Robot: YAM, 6 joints.
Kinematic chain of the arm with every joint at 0, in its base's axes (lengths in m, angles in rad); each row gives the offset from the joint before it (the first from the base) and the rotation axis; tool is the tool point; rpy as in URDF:
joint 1: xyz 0 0 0.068 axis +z
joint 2: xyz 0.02 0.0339 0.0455 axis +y
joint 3: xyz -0.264 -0.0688 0 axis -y
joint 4: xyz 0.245 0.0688 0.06 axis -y
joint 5: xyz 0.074 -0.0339 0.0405 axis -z
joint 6: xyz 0.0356 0 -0.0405 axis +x
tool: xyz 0 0 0 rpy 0 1.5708 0
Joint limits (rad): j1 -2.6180..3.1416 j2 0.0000..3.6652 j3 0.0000..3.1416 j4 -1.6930..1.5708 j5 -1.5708..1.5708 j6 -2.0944..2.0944
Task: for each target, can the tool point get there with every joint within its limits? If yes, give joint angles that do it. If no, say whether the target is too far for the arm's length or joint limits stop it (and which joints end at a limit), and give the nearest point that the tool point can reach.
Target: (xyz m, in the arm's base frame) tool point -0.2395 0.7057 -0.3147
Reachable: no: too far | nearest point -0.1798 0.5297 -0.2039 | short by 0.216 m
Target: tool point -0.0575 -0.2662 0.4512
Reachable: yes | joints 1.2521 0.3050 2.1556 -1.4213 0.9409 0.3104
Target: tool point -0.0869 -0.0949 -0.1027
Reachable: yes | joints -2.0670 3.1322 1.0356 -1.3035 1.0689 1.3380
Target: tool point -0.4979 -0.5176 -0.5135
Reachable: no: too far | nearest point -0.3450 -0.3587 -0.2810 | short by 0.320 m
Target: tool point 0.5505 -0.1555 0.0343
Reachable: yes | joints -0.2172 2.9863 2.5709 -0.6521 1.2024 -0.7266
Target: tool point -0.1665 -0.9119 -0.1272
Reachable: no: too far | nearest point -0.1122 -0.6147 -0.0470 | short by 0.313 m
